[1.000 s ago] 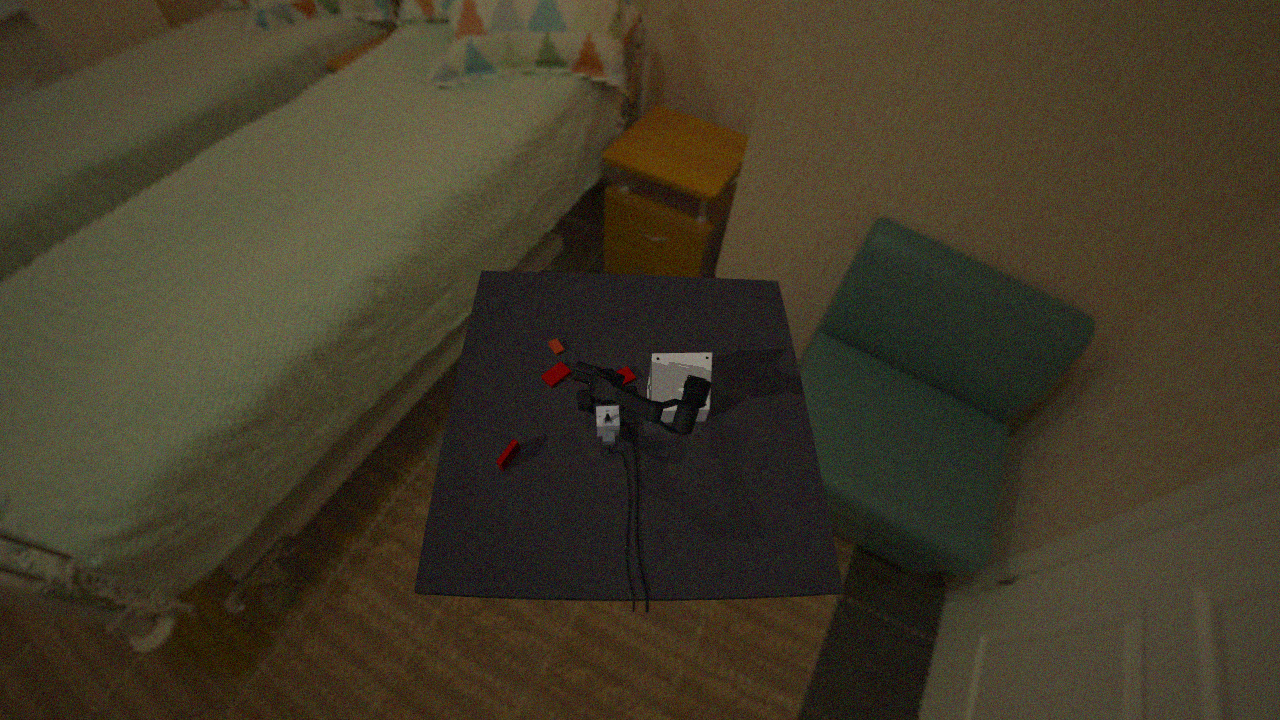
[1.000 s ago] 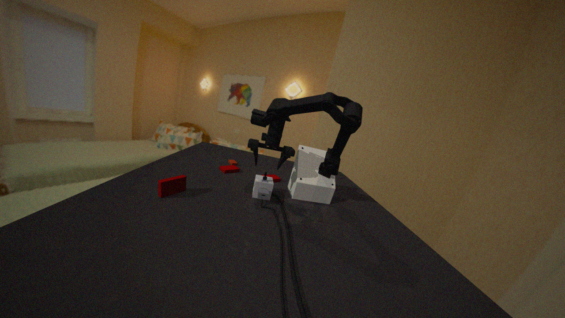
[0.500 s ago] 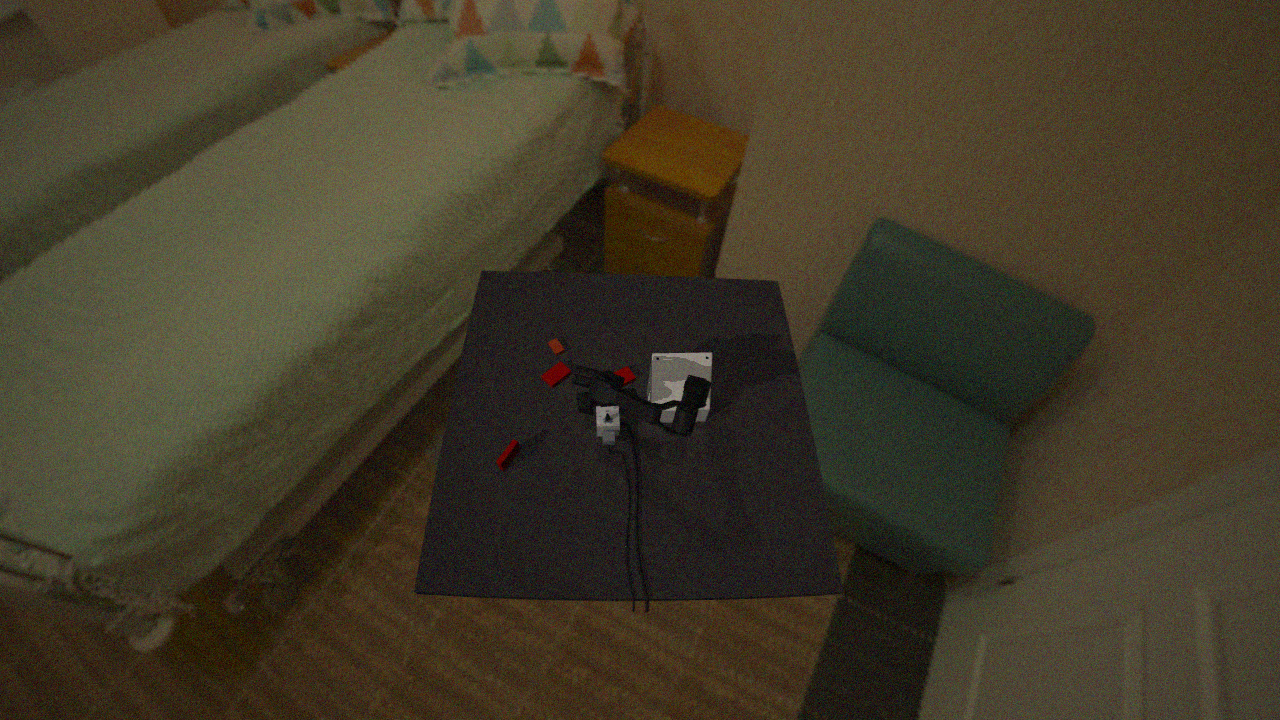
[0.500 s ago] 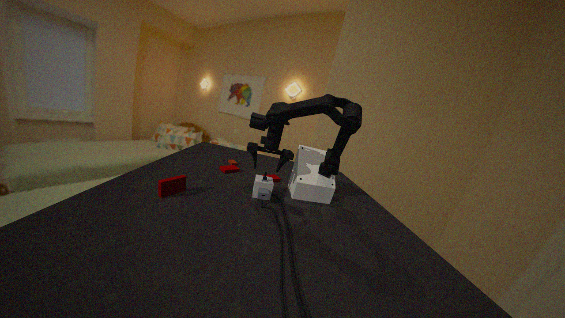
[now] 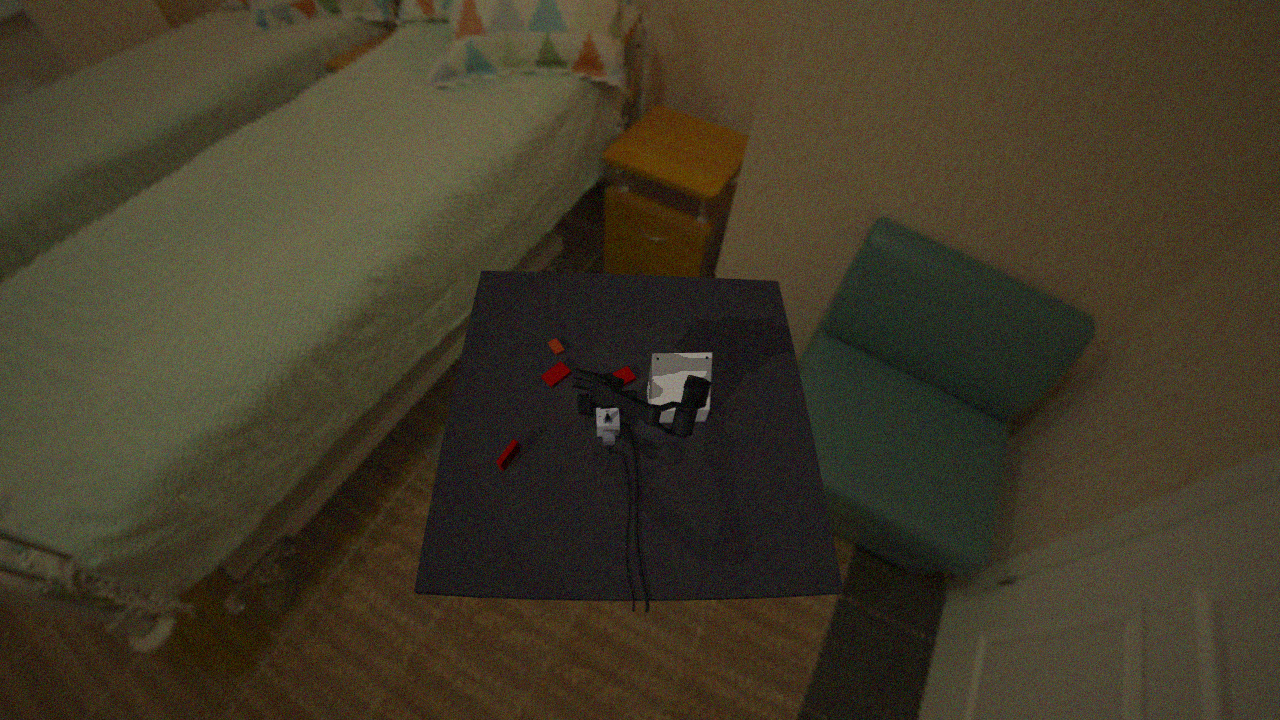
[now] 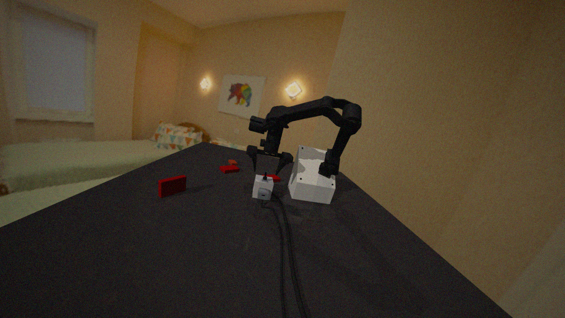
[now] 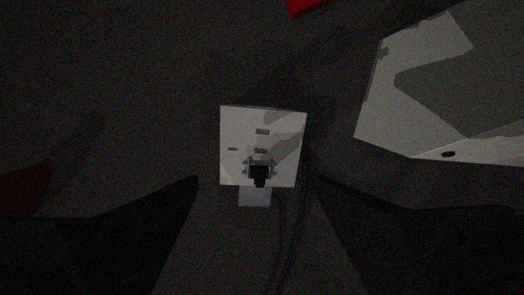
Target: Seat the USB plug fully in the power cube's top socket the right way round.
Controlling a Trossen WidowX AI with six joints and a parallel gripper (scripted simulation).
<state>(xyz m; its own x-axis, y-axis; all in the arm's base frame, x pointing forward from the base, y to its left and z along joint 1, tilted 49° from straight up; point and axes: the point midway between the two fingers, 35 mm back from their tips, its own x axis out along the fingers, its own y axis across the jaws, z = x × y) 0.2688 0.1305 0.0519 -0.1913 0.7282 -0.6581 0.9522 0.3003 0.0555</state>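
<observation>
Now: the black USB plug 2 cm below my gripper tip.
</observation>
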